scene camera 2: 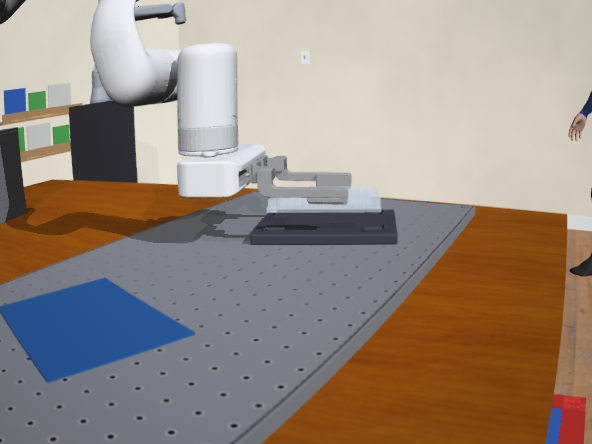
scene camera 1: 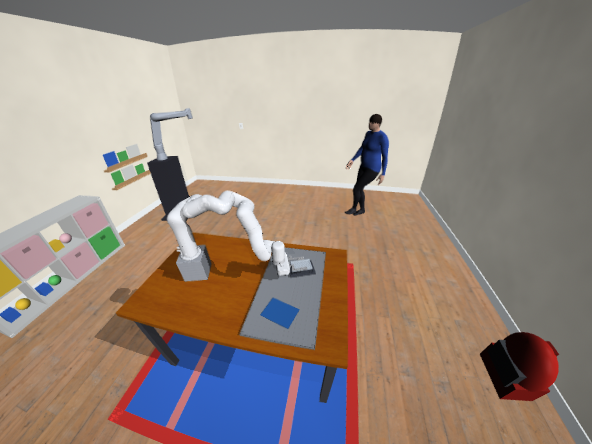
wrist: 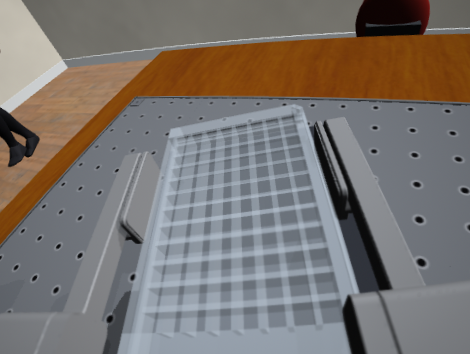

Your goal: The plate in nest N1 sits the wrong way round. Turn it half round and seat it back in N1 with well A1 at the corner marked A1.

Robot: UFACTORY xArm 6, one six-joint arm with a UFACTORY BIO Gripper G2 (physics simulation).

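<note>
The clear plate [scene camera 1: 302, 264] [scene camera 2: 366, 199] [wrist: 240, 225] has a grid of wells. It is level and raised a little above the dark nest [scene camera 2: 325, 239] [wrist: 361, 250], with a gap between them in the scene camera 2 view. My gripper [scene camera 2: 331, 189] [wrist: 237, 185] is shut on the plate, with one finger along each long side. The gripper body stands beyond one short end of the plate. Part of the nest's top shows in scene camera 2; in the wrist view the plate and fingers hide most of it. The A1 marks on plate and nest cannot be read.
The nest stands on a grey perforated board [scene camera 1: 300, 327] [scene camera 2: 280, 320] on the wooden table [scene camera 1: 225, 300] [scene camera 2: 450, 320]. A flat blue square [scene camera 1: 280, 313] [scene camera 2: 95, 327] lies on the board, apart from the nest. A person [scene camera 1: 372, 155] stands beyond the table.
</note>
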